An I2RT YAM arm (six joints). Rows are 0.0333 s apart.
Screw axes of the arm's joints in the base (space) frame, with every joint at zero. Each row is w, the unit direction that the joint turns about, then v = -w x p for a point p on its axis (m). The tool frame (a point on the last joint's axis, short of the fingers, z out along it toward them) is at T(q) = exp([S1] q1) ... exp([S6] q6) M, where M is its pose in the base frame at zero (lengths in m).
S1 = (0, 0, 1, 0.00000, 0.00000, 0.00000)
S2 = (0, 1, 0, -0.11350, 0.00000, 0.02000)
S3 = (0, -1, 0, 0.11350, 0.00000, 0.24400)
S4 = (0, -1, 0, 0.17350, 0.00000, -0.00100)
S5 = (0, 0, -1, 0.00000, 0.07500, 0.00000)
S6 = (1, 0, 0, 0.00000, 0.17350, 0.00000)
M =
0 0 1 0.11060
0 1 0 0.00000
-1 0 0 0.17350
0 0 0 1
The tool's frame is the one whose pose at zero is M.
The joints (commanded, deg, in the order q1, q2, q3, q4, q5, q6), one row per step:
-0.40, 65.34, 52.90, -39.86, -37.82, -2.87
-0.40, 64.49, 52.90, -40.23, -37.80, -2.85
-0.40, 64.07, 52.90, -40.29, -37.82, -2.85
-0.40, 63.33, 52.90, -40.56, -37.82, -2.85
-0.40, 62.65, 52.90, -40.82, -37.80, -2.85
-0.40, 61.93, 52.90, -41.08, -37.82, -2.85
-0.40, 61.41, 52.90, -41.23, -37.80, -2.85
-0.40, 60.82, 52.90, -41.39, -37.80, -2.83
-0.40, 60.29, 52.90, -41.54, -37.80, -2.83
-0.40, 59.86, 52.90, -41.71, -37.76, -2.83
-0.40, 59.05, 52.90, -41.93, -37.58, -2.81
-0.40, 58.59, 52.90, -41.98, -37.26, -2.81
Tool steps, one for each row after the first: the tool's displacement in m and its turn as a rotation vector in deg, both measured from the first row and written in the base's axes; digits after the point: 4 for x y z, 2 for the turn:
-0.0030, 0.0000, 0.0026, -0.01, -0.47, -0.02
-0.0043, 0.0000, 0.0040, 0.00, -0.83, -0.01
-0.0069, 0.0000, 0.0063, 0.00, -1.30, -0.01
-0.0093, 0.0001, 0.0083, -0.02, -1.72, -0.02
-0.0118, 0.0001, 0.0105, -0.01, -2.18, -0.01
-0.0136, 0.0001, 0.0120, -0.02, -2.55, -0.02
-0.0157, 0.0001, 0.0138, -0.02, -2.97, -0.04
-0.0175, 0.0001, 0.0154, -0.02, -3.35, -0.04
-0.0191, 0.0001, 0.0165, -0.05, -3.61, -0.06
-0.0219, 0.0000, 0.0188, -0.18, -4.18, -0.19
-0.0234, -0.0001, 0.0201, -0.43, -4.59, -0.40

